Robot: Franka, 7 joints.
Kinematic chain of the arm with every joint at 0, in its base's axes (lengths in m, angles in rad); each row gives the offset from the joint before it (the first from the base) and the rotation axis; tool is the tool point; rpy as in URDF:
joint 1: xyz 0 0 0.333 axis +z
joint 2: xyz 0 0 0 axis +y
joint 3: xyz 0 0 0.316 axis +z
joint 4: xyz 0.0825 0 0 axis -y
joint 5: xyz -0.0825 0 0.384 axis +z
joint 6: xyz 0 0 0 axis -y
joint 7: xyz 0.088 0 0 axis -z
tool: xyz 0 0 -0.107 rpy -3.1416 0 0
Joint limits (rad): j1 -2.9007..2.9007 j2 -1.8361..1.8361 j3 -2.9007..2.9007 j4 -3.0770..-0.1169 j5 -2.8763..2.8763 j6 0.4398..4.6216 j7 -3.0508..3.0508
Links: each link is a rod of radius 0.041 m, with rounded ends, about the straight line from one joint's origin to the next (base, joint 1, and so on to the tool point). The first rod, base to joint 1, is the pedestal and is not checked.
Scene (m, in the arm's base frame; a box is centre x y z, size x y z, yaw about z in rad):
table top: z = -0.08
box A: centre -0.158 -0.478 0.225 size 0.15 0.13 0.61 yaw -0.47
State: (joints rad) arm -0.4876 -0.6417 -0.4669 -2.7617 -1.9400 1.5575 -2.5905
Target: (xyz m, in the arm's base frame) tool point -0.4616 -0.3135 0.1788
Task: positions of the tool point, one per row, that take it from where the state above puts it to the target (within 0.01 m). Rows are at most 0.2 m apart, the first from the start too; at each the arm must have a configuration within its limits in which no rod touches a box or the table.
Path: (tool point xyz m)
1: -0.0411 -0.3539 0.3811
2: -0.1665 -0.2807 0.3164
3: -0.2292 -0.1665 0.2579
4: -0.2251 -0.0484 0.2140
5: -0.2937 -0.1201 0.2118
6: -0.3569 -0.1895 0.2105
7: -0.4136 -0.2541 0.2016
8: -0.4616 -0.3135 0.1788

